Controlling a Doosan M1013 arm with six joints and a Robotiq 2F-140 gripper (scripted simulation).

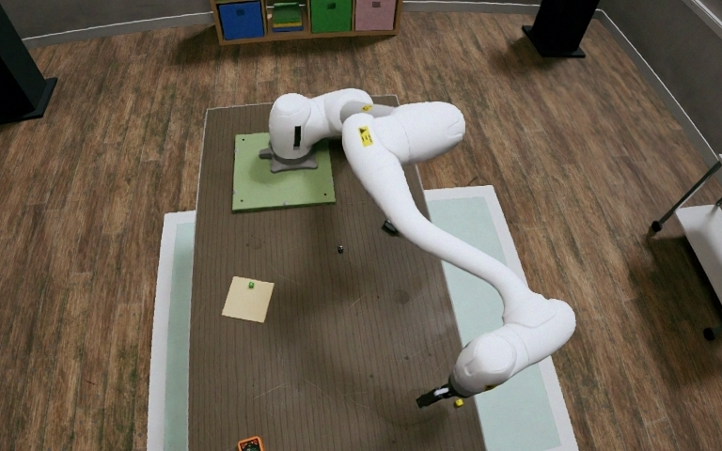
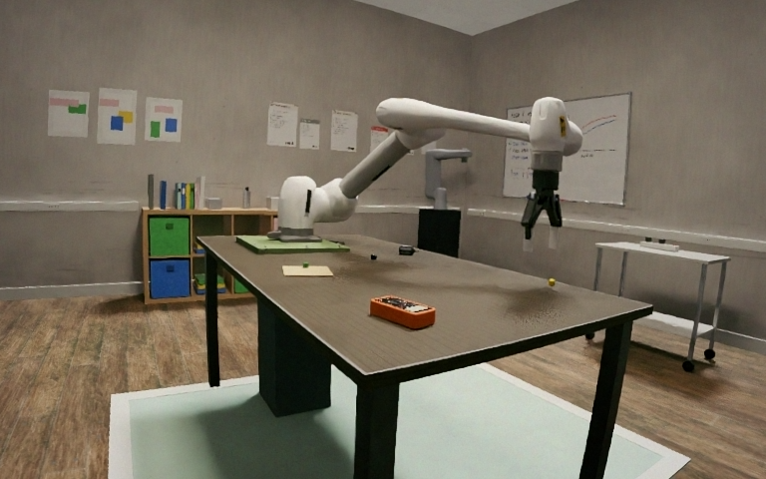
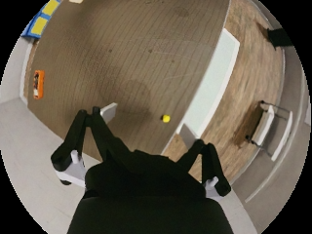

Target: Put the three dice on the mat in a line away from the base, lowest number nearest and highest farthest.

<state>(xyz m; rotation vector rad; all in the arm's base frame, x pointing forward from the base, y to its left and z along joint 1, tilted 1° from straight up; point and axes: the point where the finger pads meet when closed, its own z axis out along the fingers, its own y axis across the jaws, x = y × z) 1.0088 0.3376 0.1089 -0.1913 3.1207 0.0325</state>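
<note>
Right now my hand is 1 cm short of the yellow die, 6 cm to the right of it and 11 cm above it. Also, from my hand: small dark die 56 cm behind, 21 cm to the right, 11 cm below; then small black object 62 cm behind, 1 cm to the right, 10 cm below; then mat 42 cm behind, 54 cm to the right, 11 cm below.
</note>
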